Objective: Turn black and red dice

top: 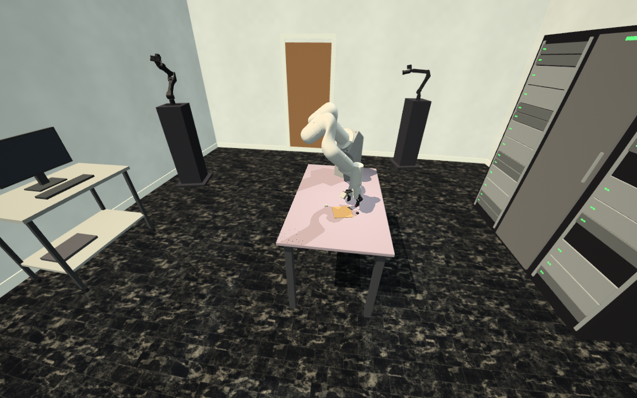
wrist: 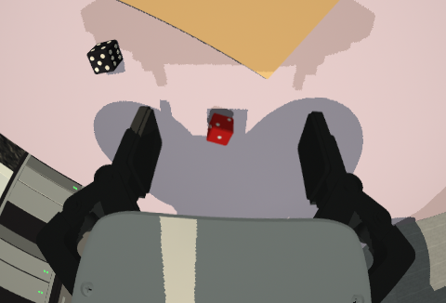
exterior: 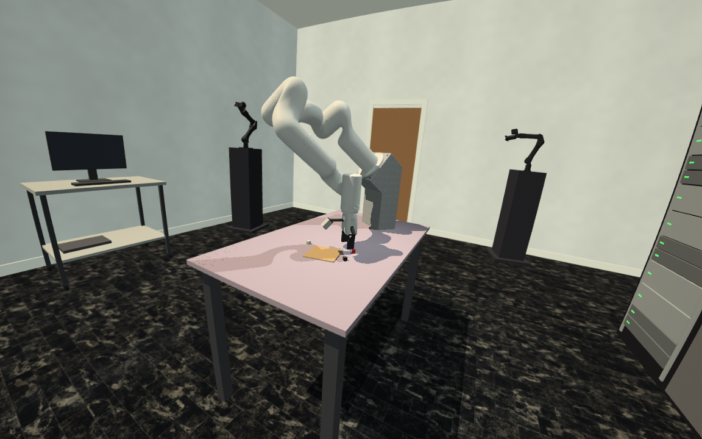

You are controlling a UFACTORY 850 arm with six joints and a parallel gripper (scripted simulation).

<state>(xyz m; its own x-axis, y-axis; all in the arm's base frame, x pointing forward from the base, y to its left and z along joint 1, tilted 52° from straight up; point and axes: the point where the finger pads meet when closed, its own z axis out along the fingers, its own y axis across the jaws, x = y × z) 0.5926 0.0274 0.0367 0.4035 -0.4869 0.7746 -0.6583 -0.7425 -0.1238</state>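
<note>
Right now my hand is 40 mm above the red die, 30 mm to the right of it and 10 mm past it. The rest, counted from my hand: mat 90 mm to the right, 60 mm ahead, 40 mm below; then white die 200 mm to the right, 40 mm below, 30 mm behind; then black die 90 mm ahead, 40 mm below, 10 mm to the left.
</note>
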